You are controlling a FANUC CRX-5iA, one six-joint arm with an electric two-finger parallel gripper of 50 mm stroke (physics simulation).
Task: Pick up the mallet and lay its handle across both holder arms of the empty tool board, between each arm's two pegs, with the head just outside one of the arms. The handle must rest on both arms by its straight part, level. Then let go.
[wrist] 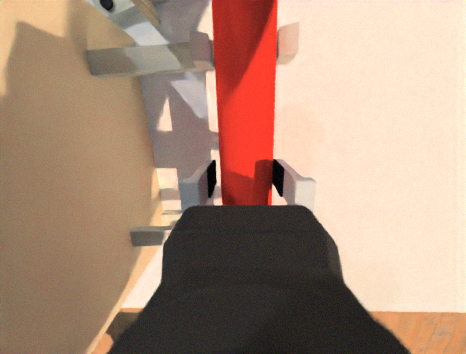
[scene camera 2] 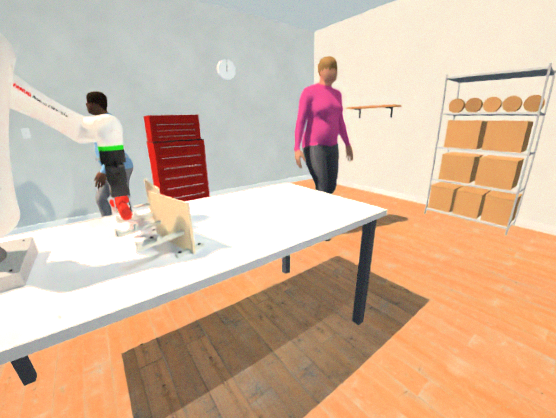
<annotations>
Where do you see a tool board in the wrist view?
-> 89,218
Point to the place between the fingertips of my gripper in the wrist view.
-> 244,170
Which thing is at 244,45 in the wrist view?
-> A red mallet.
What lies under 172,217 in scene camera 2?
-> A tool board.
</annotations>
